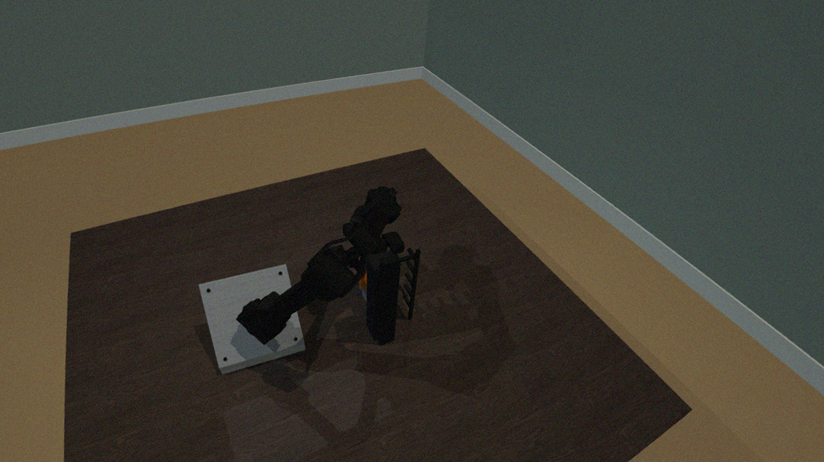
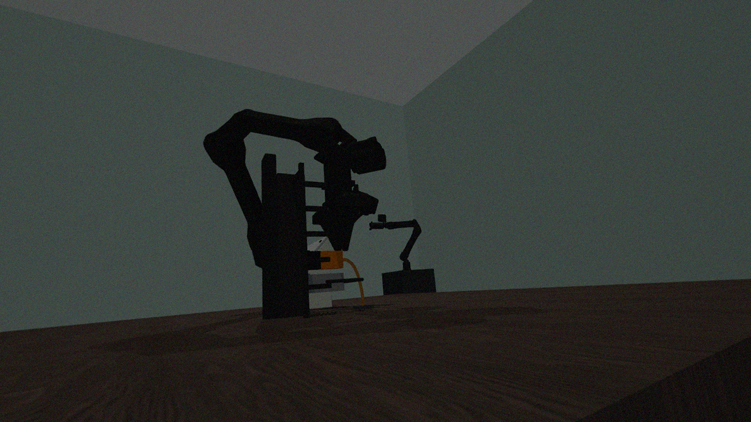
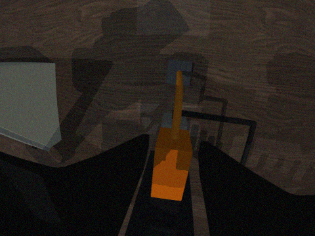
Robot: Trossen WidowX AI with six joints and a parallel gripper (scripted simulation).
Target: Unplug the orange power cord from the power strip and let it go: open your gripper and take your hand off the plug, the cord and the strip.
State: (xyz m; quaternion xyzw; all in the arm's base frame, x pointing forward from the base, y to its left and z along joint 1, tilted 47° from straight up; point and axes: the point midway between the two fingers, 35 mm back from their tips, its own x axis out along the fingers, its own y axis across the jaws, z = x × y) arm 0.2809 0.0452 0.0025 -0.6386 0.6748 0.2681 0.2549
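The orange plug lies 4 cm to the right of my gripper tip and 1 cm below it.
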